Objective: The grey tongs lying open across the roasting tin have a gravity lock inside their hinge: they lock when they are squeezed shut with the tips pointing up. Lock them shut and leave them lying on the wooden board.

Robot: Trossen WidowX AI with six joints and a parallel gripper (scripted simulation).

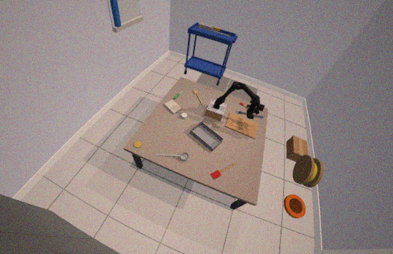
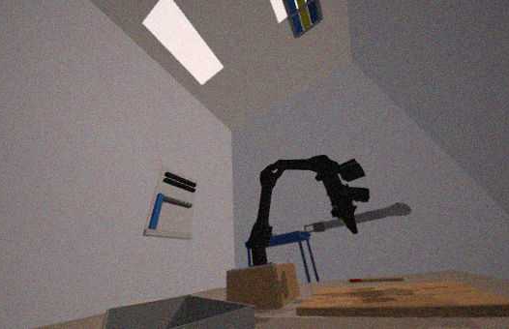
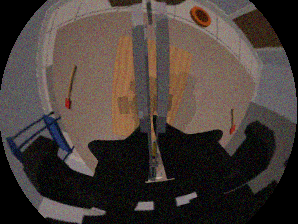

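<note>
Right now the wooden board is 150 mm below my gripper tip. Round my gripper tip: pale block (840 mm to the right, 140 mm below, 60 mm ahead); red spatula (640 mm ahead, 150 mm below, 130 mm to the right); roasting tin (370 mm to the right, 320 mm ahead, 130 mm below).
</note>
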